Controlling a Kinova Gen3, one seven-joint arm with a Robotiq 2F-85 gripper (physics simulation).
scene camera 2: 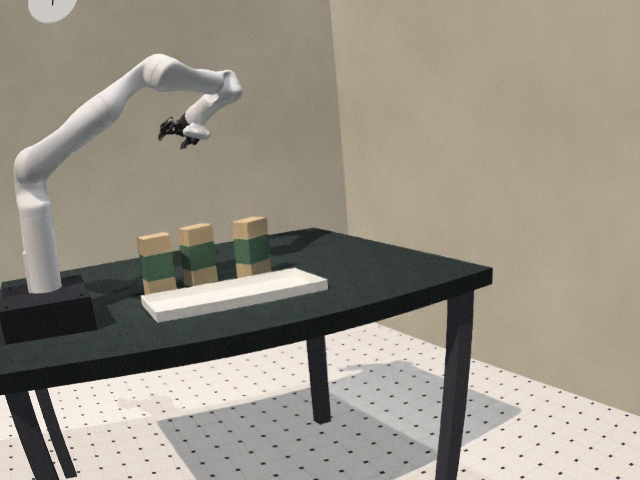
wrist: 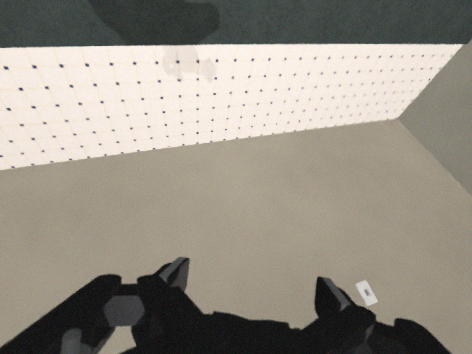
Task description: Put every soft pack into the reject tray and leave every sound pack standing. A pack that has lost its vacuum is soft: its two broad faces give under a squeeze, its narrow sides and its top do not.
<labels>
A white reject tray shows in scene camera 2 (164,306); in the wrist view it is out of frame.
</labels>
